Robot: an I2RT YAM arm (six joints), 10 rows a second.
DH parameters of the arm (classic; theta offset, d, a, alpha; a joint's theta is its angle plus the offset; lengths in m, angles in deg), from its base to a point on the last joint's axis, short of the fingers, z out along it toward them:
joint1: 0 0.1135 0.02 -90
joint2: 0 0 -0.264 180
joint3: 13.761 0 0.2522 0
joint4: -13.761 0 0.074 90
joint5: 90 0 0 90
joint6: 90 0.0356 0 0
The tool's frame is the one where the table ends.
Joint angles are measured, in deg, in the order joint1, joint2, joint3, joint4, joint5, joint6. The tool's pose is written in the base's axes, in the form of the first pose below.
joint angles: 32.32, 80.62, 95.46, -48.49, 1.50, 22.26
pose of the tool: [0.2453 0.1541 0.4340 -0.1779 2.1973 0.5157]
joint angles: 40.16, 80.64, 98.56, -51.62, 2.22, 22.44
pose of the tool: [0.2171 0.1814 0.4456 -0.3189 2.1949 0.5798]
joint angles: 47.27, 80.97, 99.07, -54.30, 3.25, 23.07
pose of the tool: [0.1923 0.2052 0.4427 -0.4442 2.2282 0.6112]
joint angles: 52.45, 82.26, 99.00, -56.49, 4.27, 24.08
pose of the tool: [0.1764 0.2251 0.4331 -0.5335 2.2777 0.6109]
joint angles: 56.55, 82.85, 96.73, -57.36, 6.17, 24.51
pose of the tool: [0.1630 0.2398 0.4172 -0.6082 2.3195 0.5714]
